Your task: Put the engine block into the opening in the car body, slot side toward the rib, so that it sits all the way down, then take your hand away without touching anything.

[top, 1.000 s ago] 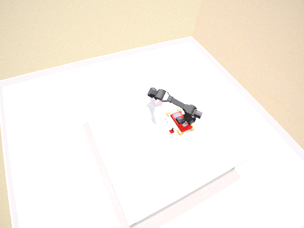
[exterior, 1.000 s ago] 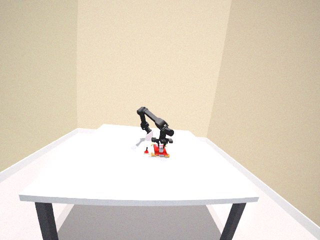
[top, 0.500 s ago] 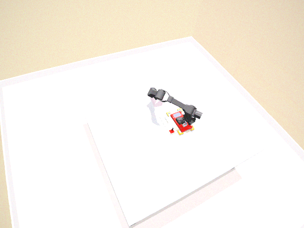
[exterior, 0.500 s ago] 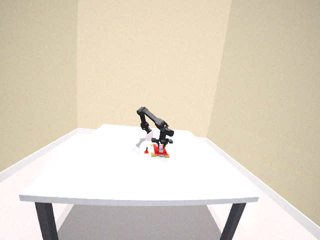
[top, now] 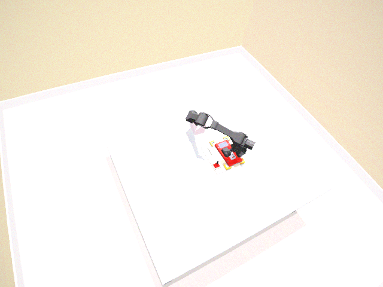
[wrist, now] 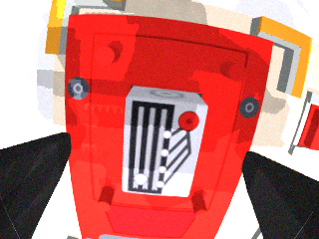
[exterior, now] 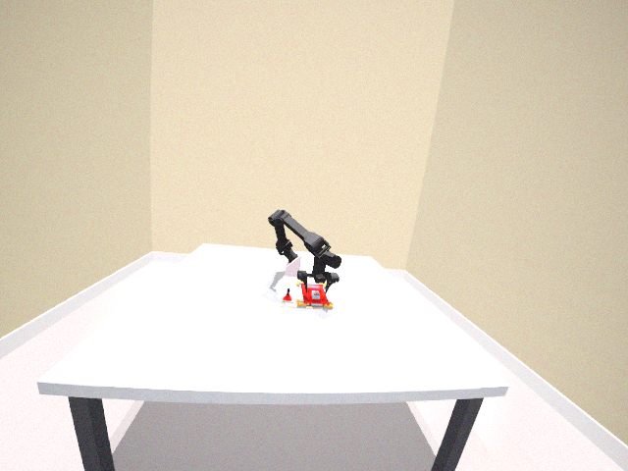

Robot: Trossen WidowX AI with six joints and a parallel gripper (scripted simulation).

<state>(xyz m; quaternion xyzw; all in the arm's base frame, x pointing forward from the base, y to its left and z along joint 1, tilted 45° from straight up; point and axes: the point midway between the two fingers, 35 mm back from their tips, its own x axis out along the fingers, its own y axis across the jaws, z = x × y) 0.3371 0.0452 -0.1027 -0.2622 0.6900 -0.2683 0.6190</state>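
Now: the engine block 2 cm below my gripper tip.
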